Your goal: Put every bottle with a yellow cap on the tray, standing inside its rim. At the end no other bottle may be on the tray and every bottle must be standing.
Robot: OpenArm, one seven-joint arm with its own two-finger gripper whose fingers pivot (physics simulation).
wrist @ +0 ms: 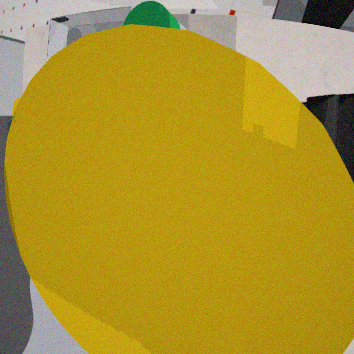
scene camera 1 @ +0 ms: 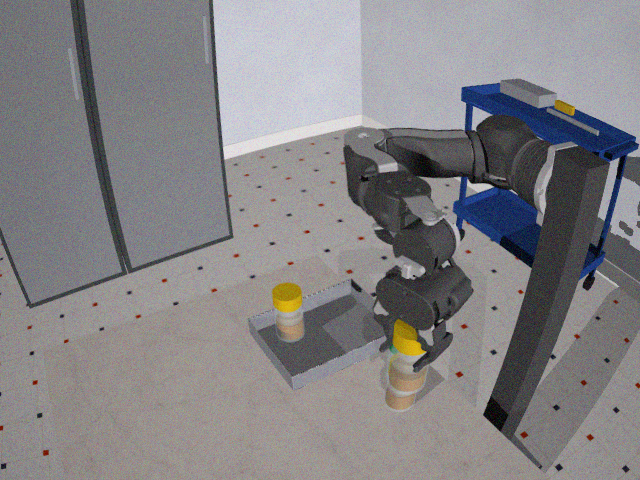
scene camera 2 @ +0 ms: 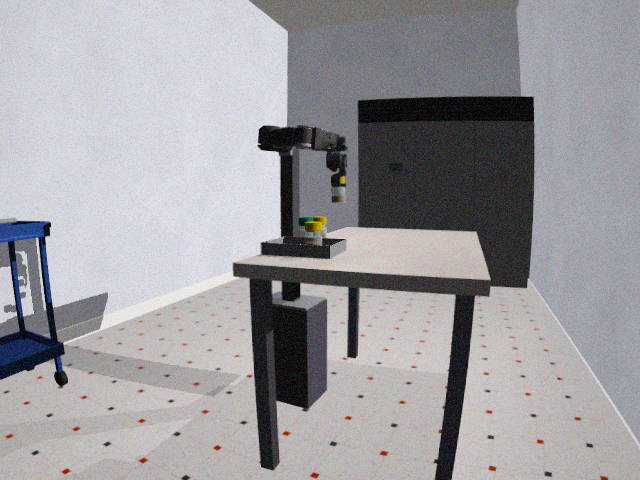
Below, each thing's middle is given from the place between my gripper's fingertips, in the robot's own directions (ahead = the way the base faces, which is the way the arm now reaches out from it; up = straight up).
Right now my hand is 1 cm above the yellow-capped bottle (scene camera 1: 405,351). From my hand the other things lie so: grey tray (scene camera 1: 340,330): 28 cm to the right, 20 cm below.
